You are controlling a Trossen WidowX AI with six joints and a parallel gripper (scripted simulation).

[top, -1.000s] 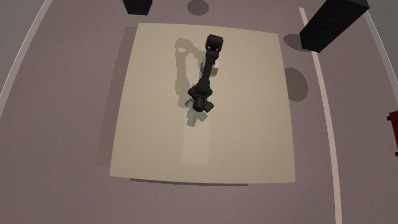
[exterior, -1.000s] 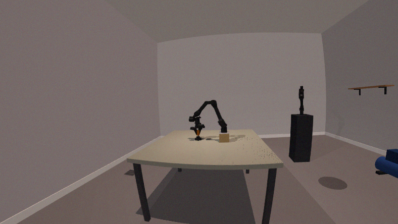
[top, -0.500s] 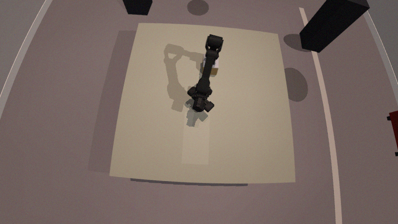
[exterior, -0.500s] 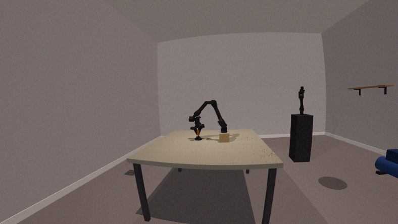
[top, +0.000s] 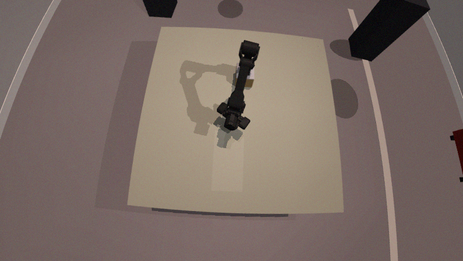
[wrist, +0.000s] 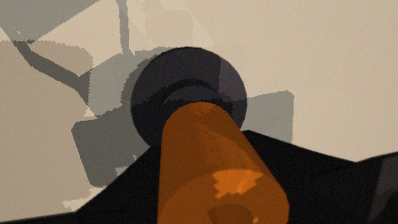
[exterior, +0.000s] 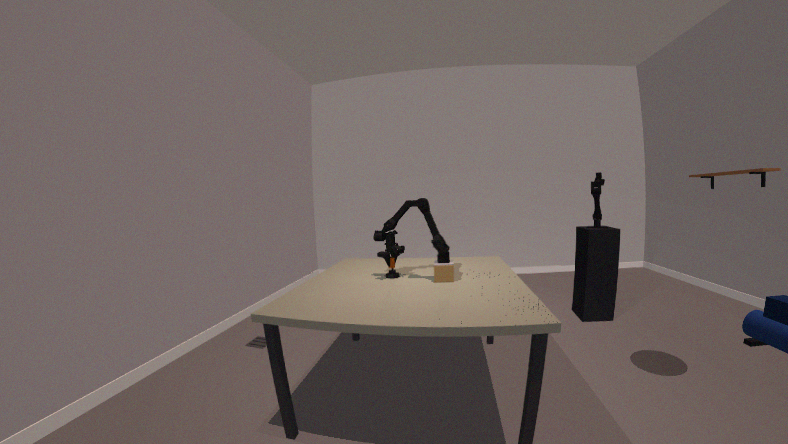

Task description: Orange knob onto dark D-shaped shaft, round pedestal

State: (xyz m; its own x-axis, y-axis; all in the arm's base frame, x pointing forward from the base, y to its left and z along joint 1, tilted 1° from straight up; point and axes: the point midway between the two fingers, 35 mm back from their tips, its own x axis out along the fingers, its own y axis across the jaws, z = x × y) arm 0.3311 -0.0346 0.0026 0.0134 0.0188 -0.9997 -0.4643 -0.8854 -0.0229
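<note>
The orange knob lies 20 mm above my gripper tip. From my gripper tip the other things lie so: round pedestal: 40 mm below.
</note>
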